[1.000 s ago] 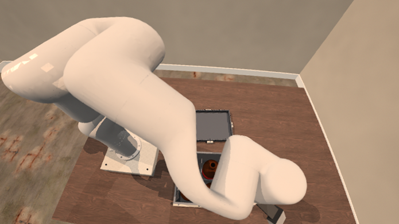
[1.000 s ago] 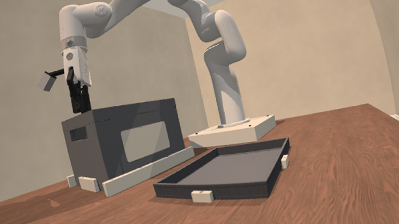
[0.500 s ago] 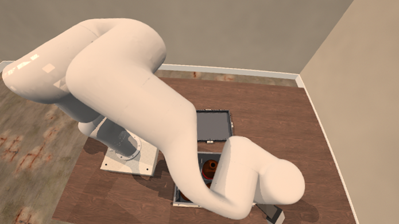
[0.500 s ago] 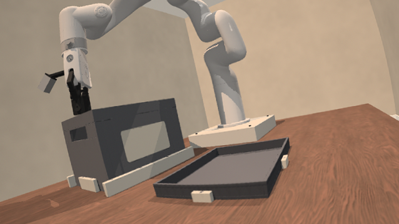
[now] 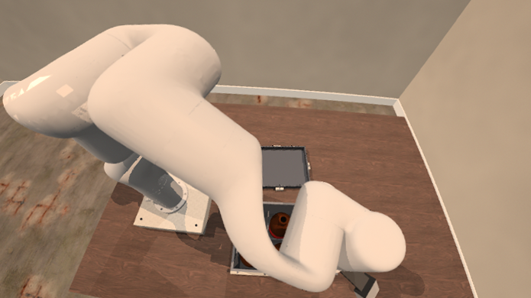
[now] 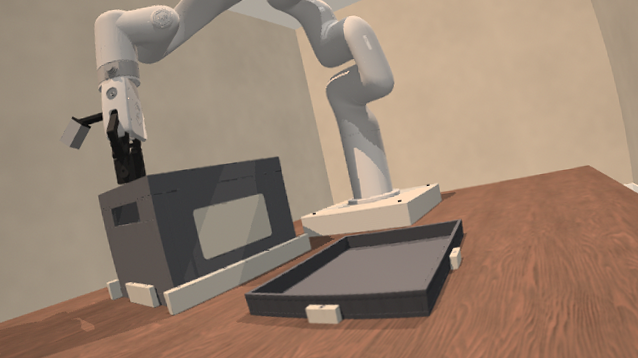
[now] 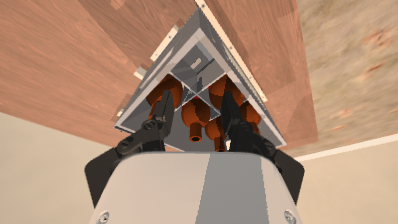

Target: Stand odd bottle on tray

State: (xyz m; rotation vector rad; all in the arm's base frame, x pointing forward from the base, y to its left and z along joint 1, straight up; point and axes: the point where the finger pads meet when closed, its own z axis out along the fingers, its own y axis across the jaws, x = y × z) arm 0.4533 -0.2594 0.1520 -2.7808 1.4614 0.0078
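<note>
Right now my hand is 11 cm above the dark grey crate, 8 cm past it and 6 cm to the right of it. The rest, counted from my hand: dark tray (35 cm to the left, 19 cm below, 3 cm behind); then brown bottle (11 cm below, 10 cm to the left, 7 cm behind).
</note>
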